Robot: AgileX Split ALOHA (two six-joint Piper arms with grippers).
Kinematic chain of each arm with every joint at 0, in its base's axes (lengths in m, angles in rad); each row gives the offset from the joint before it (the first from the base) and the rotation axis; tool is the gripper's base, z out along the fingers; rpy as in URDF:
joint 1: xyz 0 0 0.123 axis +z
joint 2: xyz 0 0 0 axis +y
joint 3: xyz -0.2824 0 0.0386 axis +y
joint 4: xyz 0.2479 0 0.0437 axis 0.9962 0 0.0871
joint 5: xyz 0 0 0 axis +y
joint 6: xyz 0.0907 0 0.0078 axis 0.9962 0 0.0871
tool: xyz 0 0 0 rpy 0 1.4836 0
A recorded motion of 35 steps. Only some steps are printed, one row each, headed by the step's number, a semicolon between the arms.
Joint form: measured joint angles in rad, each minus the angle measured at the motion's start. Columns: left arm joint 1, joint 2, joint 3, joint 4, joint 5, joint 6; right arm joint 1, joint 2, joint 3, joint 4, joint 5, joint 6.
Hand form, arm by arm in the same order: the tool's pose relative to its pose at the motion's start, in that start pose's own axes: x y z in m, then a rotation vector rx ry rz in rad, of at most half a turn. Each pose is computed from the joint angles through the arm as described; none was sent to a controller.
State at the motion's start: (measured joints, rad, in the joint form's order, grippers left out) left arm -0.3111 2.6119 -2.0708 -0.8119 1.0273 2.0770; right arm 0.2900 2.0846 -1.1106 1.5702 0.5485 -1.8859
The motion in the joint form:
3: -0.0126 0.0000 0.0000 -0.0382 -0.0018 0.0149; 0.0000 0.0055 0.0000 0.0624 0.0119 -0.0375
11: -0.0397 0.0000 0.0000 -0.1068 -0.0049 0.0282; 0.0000 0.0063 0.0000 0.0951 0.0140 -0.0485
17: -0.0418 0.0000 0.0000 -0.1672 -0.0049 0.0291; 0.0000 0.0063 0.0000 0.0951 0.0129 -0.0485
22: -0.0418 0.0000 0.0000 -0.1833 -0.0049 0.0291; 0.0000 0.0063 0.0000 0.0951 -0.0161 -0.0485
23: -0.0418 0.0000 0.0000 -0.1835 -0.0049 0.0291; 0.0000 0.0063 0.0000 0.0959 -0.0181 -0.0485
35: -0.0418 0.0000 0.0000 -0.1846 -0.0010 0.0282; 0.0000 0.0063 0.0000 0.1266 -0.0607 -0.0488
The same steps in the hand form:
3: -0.0078 0.0009 0.0038 -0.0100 -0.0310 0.0045; -0.0016 -0.0004 0.0014 -0.0018 -0.0305 0.0184
11: -0.0235 0.0020 0.0118 -0.0246 -0.0878 0.0015; -0.0029 -0.0008 0.0015 0.0020 -0.0468 0.0356
17: -0.0284 0.0042 0.0119 -0.0481 -0.1331 -0.0281; -0.0028 -0.0009 0.0015 0.0030 -0.0464 0.0357
22: -0.0295 0.0049 0.0117 -0.0548 -0.1450 -0.0367; -0.0018 -0.0034 0.0015 0.0299 -0.0356 0.0363
23: -0.0295 0.0049 0.0117 -0.0548 -0.1452 -0.0368; -0.0018 -0.0035 0.0015 0.0319 -0.0352 0.0370
35: -0.0297 0.0047 0.0117 -0.0519 -0.1481 -0.0380; -0.0014 -0.0076 0.0013 0.0766 -0.0336 0.0643

